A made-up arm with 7 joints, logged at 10 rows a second.
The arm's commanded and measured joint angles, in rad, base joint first. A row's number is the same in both.
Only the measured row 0 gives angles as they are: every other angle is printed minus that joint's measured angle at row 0.
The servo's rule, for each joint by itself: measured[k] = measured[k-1] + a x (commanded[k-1-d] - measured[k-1]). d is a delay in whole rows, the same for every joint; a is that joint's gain. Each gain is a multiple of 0.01, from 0.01 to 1. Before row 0 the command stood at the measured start. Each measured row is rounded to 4 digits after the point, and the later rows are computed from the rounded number. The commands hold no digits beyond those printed.
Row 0, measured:
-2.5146, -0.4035, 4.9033, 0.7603, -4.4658, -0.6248, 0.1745
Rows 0 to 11, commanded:
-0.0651, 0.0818, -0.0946, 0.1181, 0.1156, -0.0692, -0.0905
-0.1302, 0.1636, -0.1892, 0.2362, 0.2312, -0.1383, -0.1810
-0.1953, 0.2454, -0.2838, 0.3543, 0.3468, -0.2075, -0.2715
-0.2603, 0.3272, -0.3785, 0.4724, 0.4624, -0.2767, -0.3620
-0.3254, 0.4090, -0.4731, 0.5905, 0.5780, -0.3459, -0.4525
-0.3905, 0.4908, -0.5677, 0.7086, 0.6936, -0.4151, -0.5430
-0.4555, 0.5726, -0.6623, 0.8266, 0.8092, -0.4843, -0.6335
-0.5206, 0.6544, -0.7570, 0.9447, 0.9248, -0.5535, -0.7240
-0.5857, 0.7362, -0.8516, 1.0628, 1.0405, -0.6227, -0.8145
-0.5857, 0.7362, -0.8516, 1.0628, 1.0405, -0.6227, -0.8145
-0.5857, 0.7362, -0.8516, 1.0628, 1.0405, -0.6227, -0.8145
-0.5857, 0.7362, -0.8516, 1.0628, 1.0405, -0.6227, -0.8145
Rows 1 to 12, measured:
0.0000, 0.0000, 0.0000, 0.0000, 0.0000, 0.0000, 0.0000
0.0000, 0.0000, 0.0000, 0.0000, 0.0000, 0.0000, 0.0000
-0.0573, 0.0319, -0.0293, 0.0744, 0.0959, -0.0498, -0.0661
-0.1215, 0.0833, -0.0789, 0.1763, 0.2082, -0.1135, -0.1500
-0.1864, 0.1465, -0.1424, 0.2884, 0.3232, -0.1812, -0.2387
-0.2514, 0.2170, -0.2156, 0.4043, 0.4387, -0.2500, -0.3287
-0.3165, 0.2919, -0.2954, 0.5216, 0.5543, -0.3190, -0.4191
-0.3816, 0.3695, -0.3798, 0.6394, 0.6699, -0.3882, -0.5095
-0.4466, 0.4487, -0.4674, 0.7573, 0.7855, -0.4574, -0.6000
-0.5117, 0.5289, -0.5572, 0.8754, 0.9011, -0.5266, -0.6905
-0.5768, 0.6097, -0.6485, 0.9935, 1.0168, -0.5958, -0.7810
-0.5846, 0.6590, -0.7115, 1.0372, 1.0365, -0.6152, -0.8055
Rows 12 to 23, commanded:
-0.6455, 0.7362, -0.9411, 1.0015, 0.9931, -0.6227, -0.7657
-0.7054, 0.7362, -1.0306, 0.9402, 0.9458, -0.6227, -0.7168
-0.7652, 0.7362, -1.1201, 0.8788, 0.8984, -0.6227, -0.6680
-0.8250, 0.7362, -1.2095, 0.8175, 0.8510, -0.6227, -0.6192
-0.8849, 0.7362, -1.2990, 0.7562, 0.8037, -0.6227, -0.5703
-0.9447, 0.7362, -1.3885, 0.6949, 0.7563, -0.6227, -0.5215
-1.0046, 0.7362, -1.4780, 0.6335, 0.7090, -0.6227, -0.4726
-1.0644, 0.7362, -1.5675, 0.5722, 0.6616, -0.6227, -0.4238
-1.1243, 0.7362, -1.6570, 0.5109, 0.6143, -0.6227, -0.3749
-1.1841, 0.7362, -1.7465, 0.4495, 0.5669, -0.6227, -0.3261
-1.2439, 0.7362, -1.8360, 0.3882, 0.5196, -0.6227, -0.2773
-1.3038, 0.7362, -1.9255, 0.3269, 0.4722, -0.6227, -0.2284
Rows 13 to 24, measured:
-0.5856, 0.6891, -0.7549, 1.0533, 1.0398, -0.6206, -0.8121
-0.5857, 0.7075, -0.7849, 1.0593, 1.0404, -0.6221, -0.8139
-0.6383, 0.7187, -0.8333, 1.0229, 1.0011, -0.6225, -0.7787
-0.6973, 0.7255, -0.8945, 0.9708, 0.9552, -0.6226, -0.7335
-0.7571, 0.7297, -0.9644, 0.9128, 0.9081, -0.6227, -0.6857
-0.8169, 0.7322, -1.0404, 0.8528, 0.8607, -0.6227, -0.6372
-0.8767, 0.7338, -1.1206, 0.7919, 0.8134, -0.6227, -0.5884
-0.9365, 0.7347, -1.2036, 0.7308, 0.7660, -0.6227, -0.5396
-0.9964, 0.7353, -1.2887, 0.6695, 0.7187, -0.6227, -0.4907
-1.0562, 0.7357, -1.3751, 0.6082, 0.6713, -0.6227, -0.4419
-1.1161, 0.7359, -1.4625, 0.5469, 0.6240, -0.6227, -0.3930
-1.1759, 0.7360, -1.5505, 0.4855, 0.5766, -0.6227, -0.3442

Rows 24 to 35, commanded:
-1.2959, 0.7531, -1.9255, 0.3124, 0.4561, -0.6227, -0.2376
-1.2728, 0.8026, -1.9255, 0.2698, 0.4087, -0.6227, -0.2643
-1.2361, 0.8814, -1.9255, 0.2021, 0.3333, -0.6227, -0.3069
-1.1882, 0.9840, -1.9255, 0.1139, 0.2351, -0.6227, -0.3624
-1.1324, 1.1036, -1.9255, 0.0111, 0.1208, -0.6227, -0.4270
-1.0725, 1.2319, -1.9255, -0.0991, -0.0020, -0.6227, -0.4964
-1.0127, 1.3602, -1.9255, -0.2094, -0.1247, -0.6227, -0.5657
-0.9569, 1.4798, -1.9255, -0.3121, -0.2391, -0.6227, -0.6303
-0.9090, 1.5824, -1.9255, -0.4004, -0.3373, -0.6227, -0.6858
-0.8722, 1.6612, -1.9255, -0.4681, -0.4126, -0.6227, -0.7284
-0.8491, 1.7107, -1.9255, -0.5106, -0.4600, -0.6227, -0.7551
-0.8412, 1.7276, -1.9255, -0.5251, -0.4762, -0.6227, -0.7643
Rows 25 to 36, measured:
-1.2357, 0.7361, -1.6390, 0.4242, 0.5293, -0.6227, -0.2954
-1.2956, 0.7361, -1.7278, 0.3629, 0.4819, -0.6227, -0.2465
-1.2959, 0.7427, -1.7891, 0.3311, 0.4605, -0.6227, -0.2400
-1.2756, 0.7661, -1.8314, 0.2925, 0.4175, -0.6227, -0.2577
-1.2408, 0.8111, -1.8606, 0.2355, 0.3476, -0.6227, -0.2936
-1.1945, 0.8785, -1.8807, 0.1589, 0.2542, -0.6227, -0.3438
-1.1399, 0.9663, -1.8946, 0.0658, 0.1435, -0.6227, -0.4045
-1.0806, 1.0699, -1.9042, -0.0381, 0.0227, -0.6227, -0.4716
-1.0208, 1.1831, -1.9108, -0.1460, -0.0996, -0.6227, -0.5403
-0.9646, 1.2988, -1.9154, -0.2506, -0.2154, -0.6227, -0.6060
-0.9157, 1.4094, -1.9185, -0.3450, -0.3166, -0.6227, -0.6643
-0.8774, 1.5076, -1.9207, -0.4226, -0.3963, -0.6227, -0.7111

